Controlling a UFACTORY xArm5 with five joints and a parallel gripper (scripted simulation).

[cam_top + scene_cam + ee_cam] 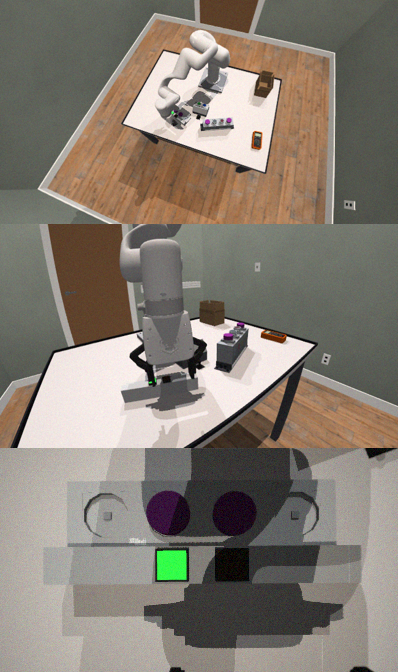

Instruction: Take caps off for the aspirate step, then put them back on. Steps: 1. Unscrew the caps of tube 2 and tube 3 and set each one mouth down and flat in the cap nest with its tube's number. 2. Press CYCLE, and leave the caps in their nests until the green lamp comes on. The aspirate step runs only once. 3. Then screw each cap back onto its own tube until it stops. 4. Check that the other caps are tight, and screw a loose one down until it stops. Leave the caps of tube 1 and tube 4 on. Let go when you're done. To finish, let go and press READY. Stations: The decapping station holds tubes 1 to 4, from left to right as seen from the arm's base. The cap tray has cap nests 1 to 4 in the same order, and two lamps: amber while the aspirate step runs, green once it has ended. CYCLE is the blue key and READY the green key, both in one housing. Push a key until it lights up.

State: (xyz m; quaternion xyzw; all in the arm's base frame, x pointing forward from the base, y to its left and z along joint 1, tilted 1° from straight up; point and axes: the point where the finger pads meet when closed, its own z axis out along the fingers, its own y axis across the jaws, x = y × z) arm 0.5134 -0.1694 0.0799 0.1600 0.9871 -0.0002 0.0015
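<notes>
The purple cap lies 100 mm behind my hand, 30 mm to the left of it and 90 mm below it. Also, from my hand: key housing (200 mm behind, 170 mm to the left, 50 mm below); then blue key (220 mm behind, 190 mm to the left, 40 mm below); then green key (220 mm behind, 150 mm to the left, 40 mm below).
</notes>
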